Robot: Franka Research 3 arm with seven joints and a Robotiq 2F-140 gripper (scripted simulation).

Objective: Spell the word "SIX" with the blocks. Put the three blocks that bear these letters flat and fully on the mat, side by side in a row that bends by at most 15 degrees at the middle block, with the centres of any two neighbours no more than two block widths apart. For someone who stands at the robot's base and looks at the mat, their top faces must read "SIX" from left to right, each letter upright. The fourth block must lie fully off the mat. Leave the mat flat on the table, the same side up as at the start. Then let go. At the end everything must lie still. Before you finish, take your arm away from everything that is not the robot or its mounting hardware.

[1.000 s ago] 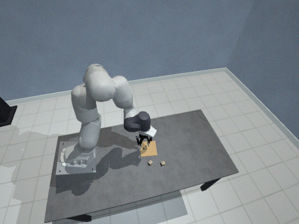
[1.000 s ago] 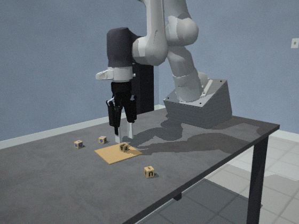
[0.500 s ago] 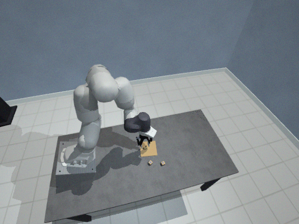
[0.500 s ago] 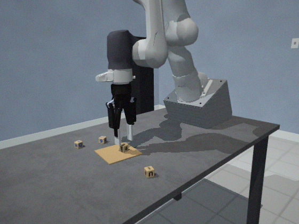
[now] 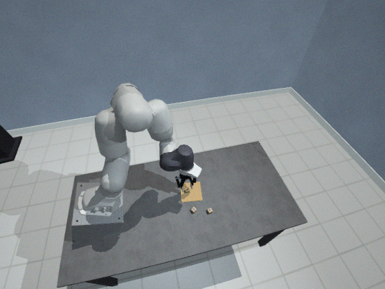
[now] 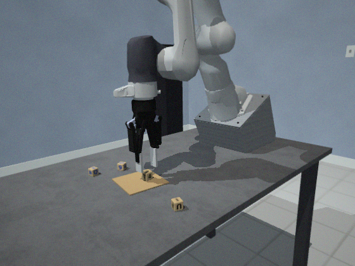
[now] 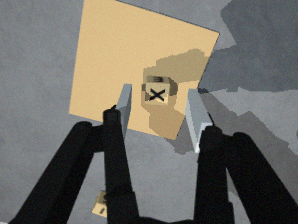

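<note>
Now: hand 70 mm above the tan mat, 30 mm short of it and 10 mm to the left of it.
</note>
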